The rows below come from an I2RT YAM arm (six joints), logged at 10 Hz.
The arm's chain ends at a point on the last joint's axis. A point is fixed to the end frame.
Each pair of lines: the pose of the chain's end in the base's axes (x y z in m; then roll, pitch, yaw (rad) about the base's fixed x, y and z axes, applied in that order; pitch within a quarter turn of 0, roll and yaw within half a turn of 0), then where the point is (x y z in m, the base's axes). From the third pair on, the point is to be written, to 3 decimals.
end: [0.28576 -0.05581 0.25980 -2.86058 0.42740 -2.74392]
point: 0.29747 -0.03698 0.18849
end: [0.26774 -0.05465 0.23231 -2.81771 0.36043 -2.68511]
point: 0.27553 -0.04001 0.15949
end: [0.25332 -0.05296 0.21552 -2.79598 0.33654 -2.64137]
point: 0.260 -0.040 0.142
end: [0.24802 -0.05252 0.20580 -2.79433 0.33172 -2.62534]
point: 0.254 -0.040 0.132
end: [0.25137 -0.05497 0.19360 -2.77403 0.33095 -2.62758]
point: 0.258 -0.044 0.120
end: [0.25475 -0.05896 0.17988 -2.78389 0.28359 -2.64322]
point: 0.258 -0.049 0.106
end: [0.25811 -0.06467 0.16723 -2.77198 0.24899 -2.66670]
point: 0.260 -0.057 0.093
